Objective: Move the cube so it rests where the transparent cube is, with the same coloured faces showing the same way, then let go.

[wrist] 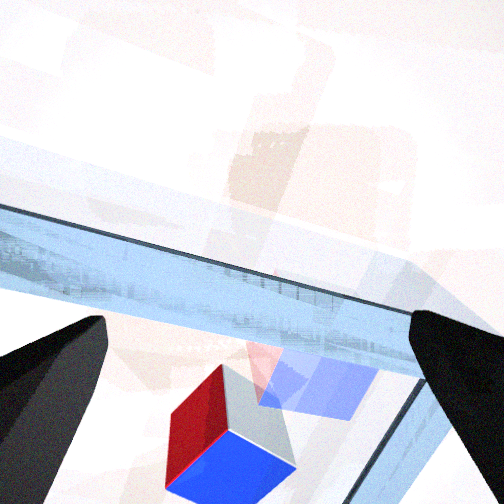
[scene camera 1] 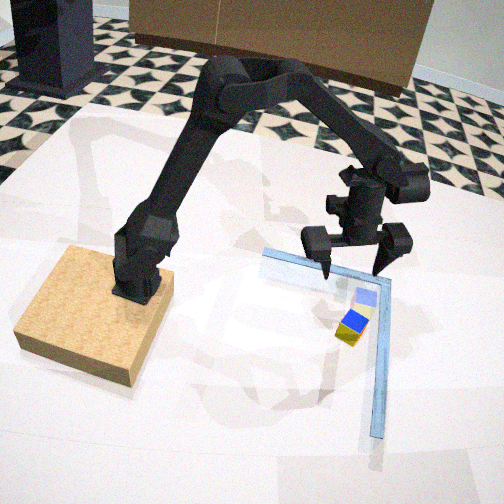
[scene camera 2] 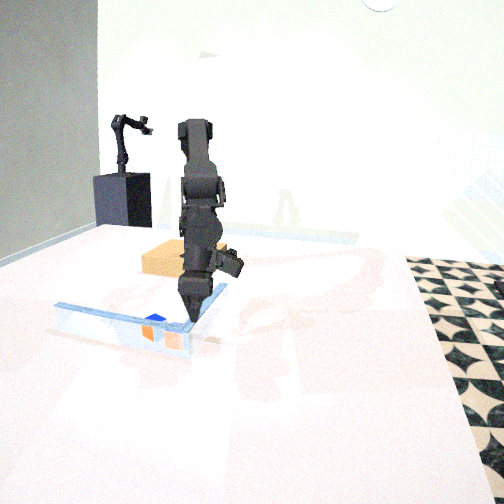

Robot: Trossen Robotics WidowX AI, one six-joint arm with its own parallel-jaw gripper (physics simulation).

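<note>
The cube (scene camera 1: 353, 324) lies on the table inside the corner of the glass L-shaped rail; blue faces up and yellow faces front in scene camera 1. In the wrist view the cube (wrist: 228, 445) shows red, grey and blue faces. The transparent cube (scene camera 1: 366, 298) sits just behind it, nearer the rail corner, touching or nearly touching, and it also shows in the wrist view (wrist: 316, 378). My gripper (scene camera 1: 352, 266) hangs open and empty above the rail, fingers pointing down, behind the cube. Scene camera 2 shows the gripper (scene camera 2: 191, 300) above the cube (scene camera 2: 153, 327).
The glass L-shaped rail (scene camera 1: 379, 340) runs along the cube's far and right sides. A wooden block (scene camera 1: 93, 312) holds the arm's base at the left. A dark cabinet (scene camera 1: 57, 42) stands at the far left.
</note>
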